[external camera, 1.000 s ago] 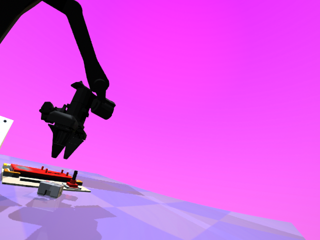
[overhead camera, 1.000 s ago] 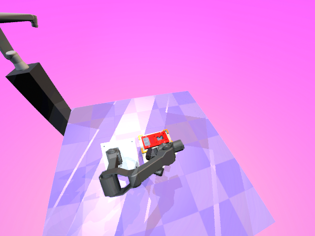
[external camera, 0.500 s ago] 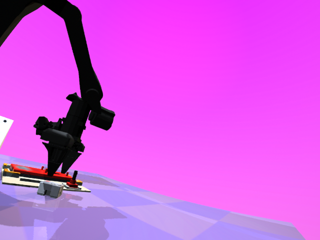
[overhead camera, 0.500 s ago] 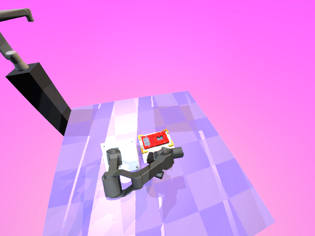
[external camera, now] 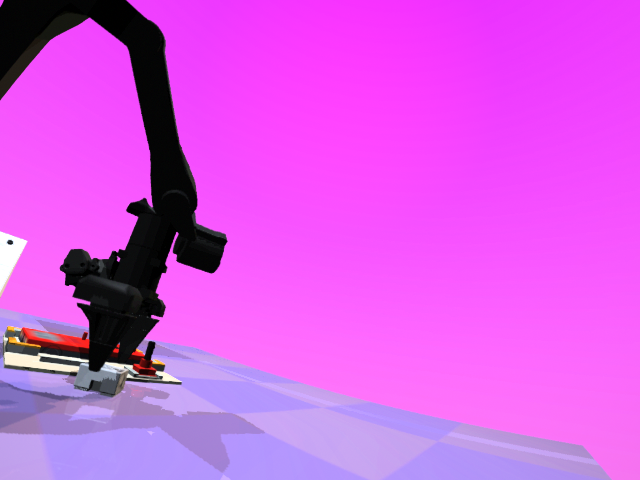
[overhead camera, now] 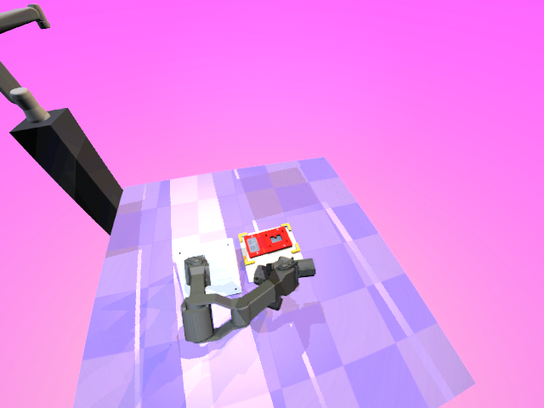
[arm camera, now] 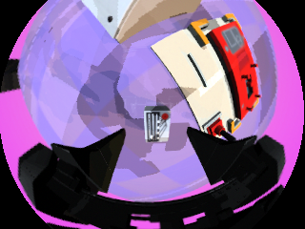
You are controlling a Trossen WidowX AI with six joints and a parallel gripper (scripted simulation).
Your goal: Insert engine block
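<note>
The grey engine block lies 20 mm below my gripper tip and 10 mm behind it.
</note>
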